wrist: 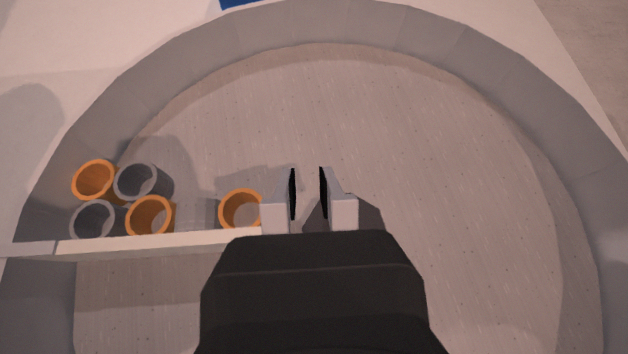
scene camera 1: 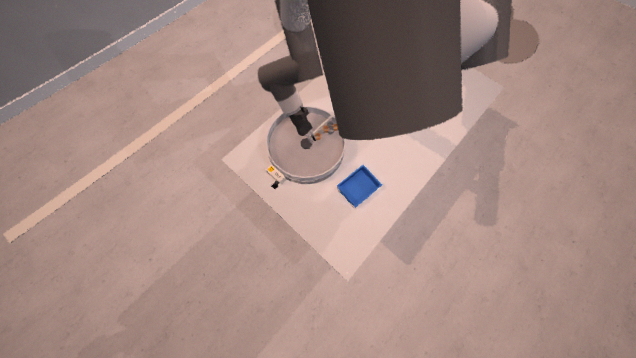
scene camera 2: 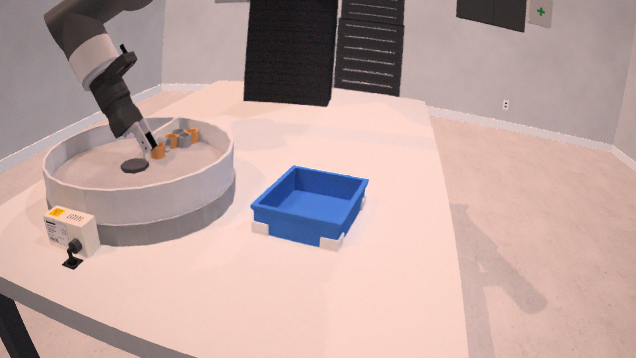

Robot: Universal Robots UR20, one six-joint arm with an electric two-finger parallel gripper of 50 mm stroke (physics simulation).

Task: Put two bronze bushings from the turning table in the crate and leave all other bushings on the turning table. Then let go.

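Places are measured from the arm's base along level axes (x left, y back, z up), in centimetres.
Pixels of known places: gripper, fingertip midpoint: (wrist: 307, 182) (scene camera 1: 313, 141) (scene camera 2: 152, 149).
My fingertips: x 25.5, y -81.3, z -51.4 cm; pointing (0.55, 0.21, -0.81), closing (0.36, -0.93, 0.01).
Observation:
Ahead of a thing's pixels: the offset from my fingertips to its top centre. "*": to the spot under its first point.
My gripper (scene camera 1: 311, 137) (scene camera 2: 150, 150) (wrist: 307, 182) is partly open, with nothing between its fingers, over the turning table (scene camera 1: 305, 162) (scene camera 2: 140, 205) (wrist: 375, 125). One bronze bushing {dx -3.0, dy +3.7, dz -0.7 cm} (scene camera 2: 159, 151) (wrist: 221, 212) stands upright just left of the left finger in the wrist view, partly hidden by it. A second bronze bushing {dx -5.5, dy +9.5, dz -0.7 cm} (scene camera 2: 171, 141) (wrist: 145, 212) and a third bronze bushing {dx -4.5, dy +15.0, dz -0.7 cm} (scene camera 2: 193, 135) (wrist: 92, 177) stand further left, beside two grey bushings. A light grey bushing {dx -4.6, dy +6.5, dz -0.1 cm} (wrist: 197, 215) lies on its side between the first and second bronze ones. The blue crate {dx +30.6, dy +12.5, dz -3.6 cm} (scene camera 1: 359, 186) (scene camera 2: 300, 227) is empty.
A pale guide bar {* dx -6.7, dy +7.2, dz +1.4 cm} (wrist: 150, 241) runs along the bushings on the turning table. A dark hub disc {dx -2.0, dy -3.6, dz -2.5 cm} (scene camera 1: 306, 144) (scene camera 2: 135, 166) marks its centre. A small control box {* dx +7.7, dy -24.6, dz -2.8 cm} (scene camera 1: 276, 173) (scene camera 2: 89, 235) stands beside its rim. A high grey wall surrounds the turning table.

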